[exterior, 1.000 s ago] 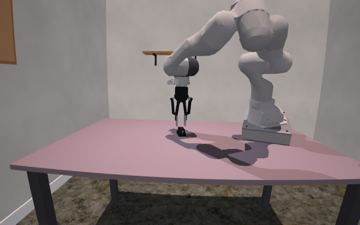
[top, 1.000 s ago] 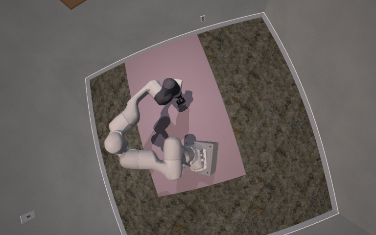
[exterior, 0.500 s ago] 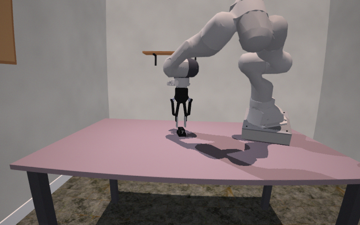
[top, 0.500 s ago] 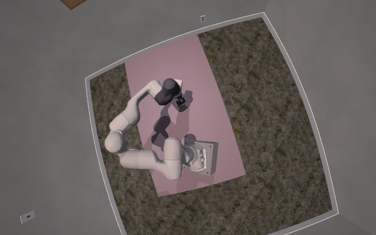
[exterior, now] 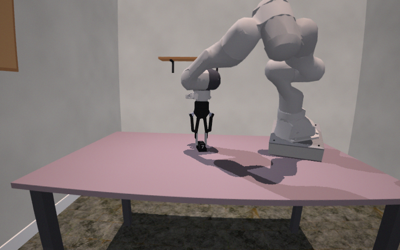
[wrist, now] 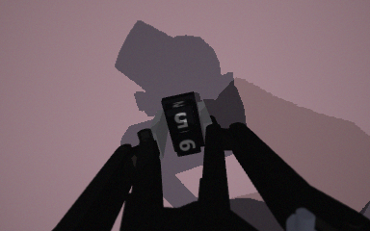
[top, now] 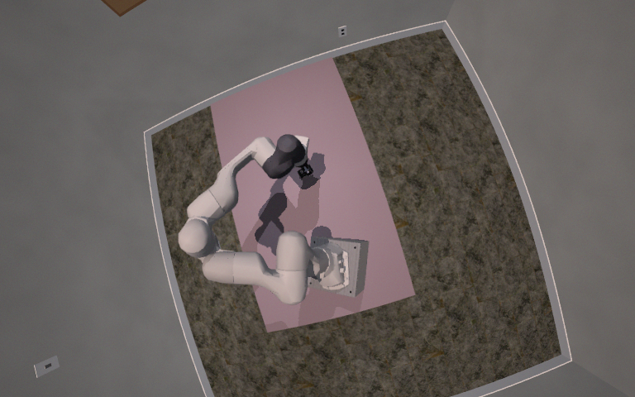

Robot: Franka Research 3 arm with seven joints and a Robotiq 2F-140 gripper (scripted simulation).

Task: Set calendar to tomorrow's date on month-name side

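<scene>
The black digit cube lies 3 cm below my hand. The rest, counted from my hand: black calendar tray: 1 cm to the left, 5 cm below.
</scene>
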